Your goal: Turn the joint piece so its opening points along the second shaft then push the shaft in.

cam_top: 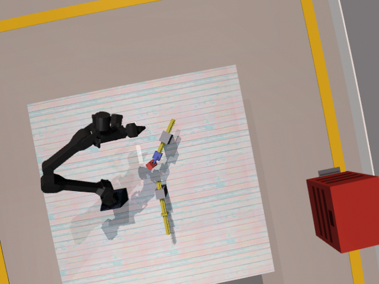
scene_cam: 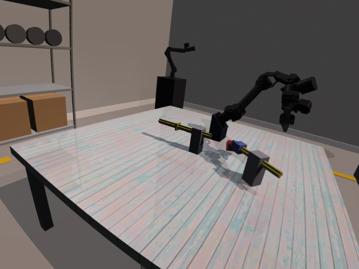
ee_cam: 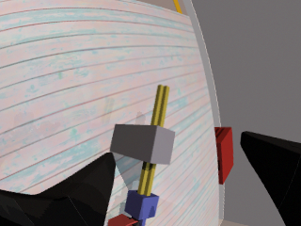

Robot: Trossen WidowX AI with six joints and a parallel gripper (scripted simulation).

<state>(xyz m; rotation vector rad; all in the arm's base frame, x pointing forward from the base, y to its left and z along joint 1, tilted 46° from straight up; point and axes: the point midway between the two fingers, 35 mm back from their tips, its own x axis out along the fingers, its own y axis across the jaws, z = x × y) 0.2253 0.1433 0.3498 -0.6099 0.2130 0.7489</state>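
Now: gripper tip 200 mm to the left of the red joint piece and 160 mm above it.
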